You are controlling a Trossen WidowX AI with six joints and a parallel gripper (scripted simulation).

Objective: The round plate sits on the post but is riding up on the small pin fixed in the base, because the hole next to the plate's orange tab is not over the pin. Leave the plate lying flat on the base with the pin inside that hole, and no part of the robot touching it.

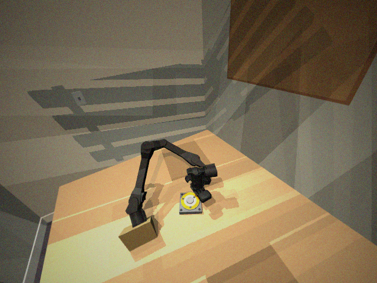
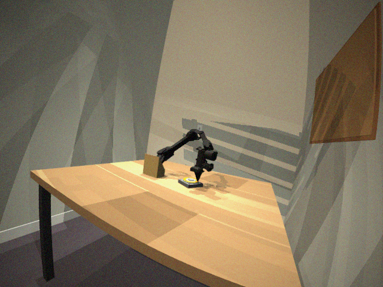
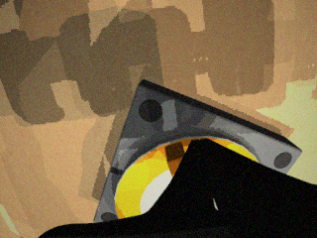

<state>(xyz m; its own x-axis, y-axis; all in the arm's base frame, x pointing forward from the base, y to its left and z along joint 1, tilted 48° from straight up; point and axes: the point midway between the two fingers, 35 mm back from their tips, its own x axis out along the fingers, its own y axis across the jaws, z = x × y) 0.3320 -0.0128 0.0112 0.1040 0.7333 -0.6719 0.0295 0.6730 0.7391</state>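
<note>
My gripper tip is 5 cm past the square grey base, 2 cm above it and 1 cm to the right of it.
</note>
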